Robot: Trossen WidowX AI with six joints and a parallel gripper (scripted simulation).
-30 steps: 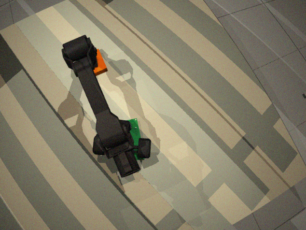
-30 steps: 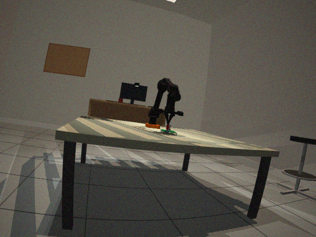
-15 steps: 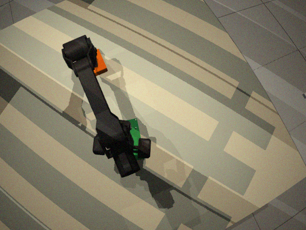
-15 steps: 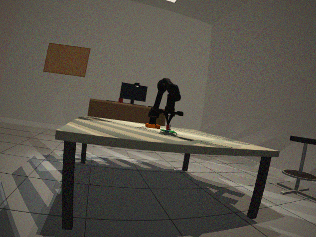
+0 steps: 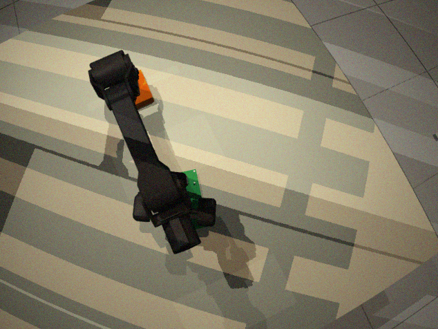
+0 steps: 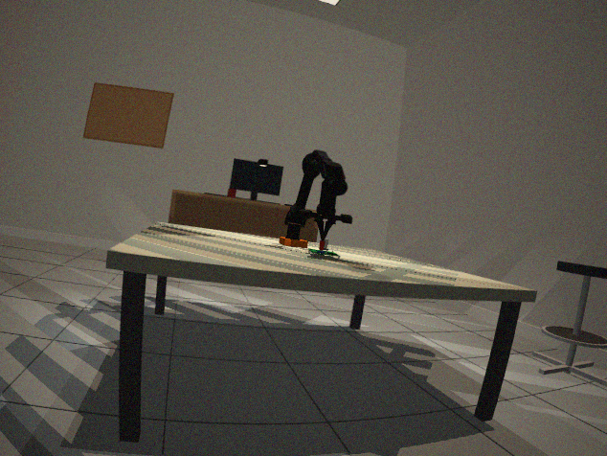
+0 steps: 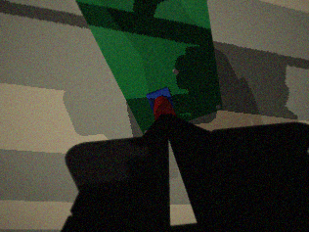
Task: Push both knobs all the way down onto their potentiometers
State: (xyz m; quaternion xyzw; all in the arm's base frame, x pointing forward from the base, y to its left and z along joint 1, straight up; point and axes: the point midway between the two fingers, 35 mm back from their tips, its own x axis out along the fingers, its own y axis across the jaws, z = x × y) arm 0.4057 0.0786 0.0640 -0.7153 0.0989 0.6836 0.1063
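My gripper tip is 1 cm above the red knob. From my gripper tip the other things lie so: grey knob 9 cm behind, 3 cm to the left, 1 cm below.
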